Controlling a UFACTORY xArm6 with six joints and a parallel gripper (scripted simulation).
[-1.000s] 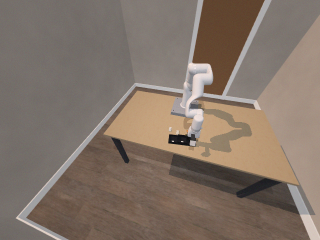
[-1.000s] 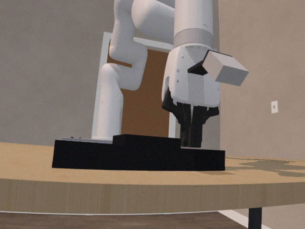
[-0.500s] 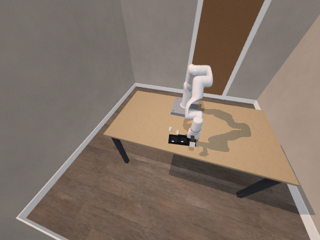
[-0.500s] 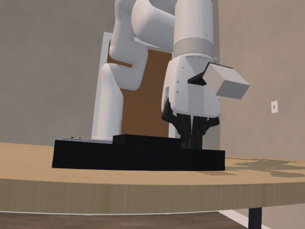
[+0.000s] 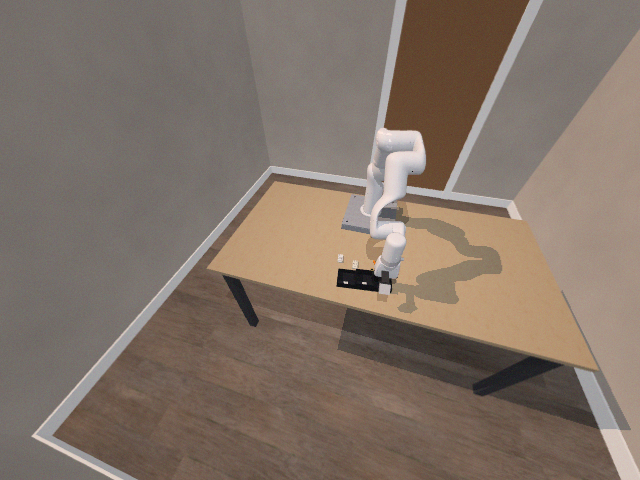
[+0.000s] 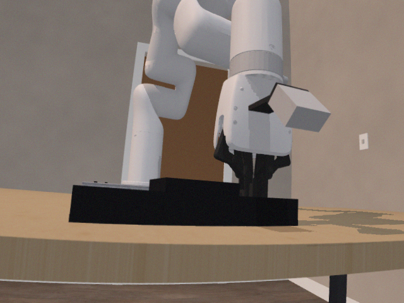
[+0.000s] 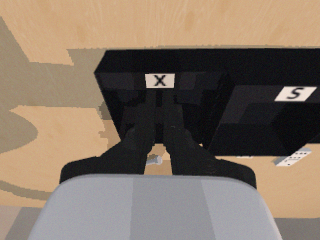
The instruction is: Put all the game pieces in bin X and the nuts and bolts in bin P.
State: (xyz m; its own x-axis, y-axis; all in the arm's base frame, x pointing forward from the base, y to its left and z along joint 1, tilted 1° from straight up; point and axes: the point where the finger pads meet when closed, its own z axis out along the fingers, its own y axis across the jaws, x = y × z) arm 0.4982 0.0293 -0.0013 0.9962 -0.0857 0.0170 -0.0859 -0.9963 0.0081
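Right now my hand is 80 mm past the yellow nut, 40 mm to the left of it and 30 mm above it. Also, from my hand: orange battery (120 mm behind, 30 mm below, 20 mm to the right); black bin (80 mm to the right, 10 mm below, 10 mm behind); grey bolt (140 mm behind, 30 mm below, 20 mm to the left).
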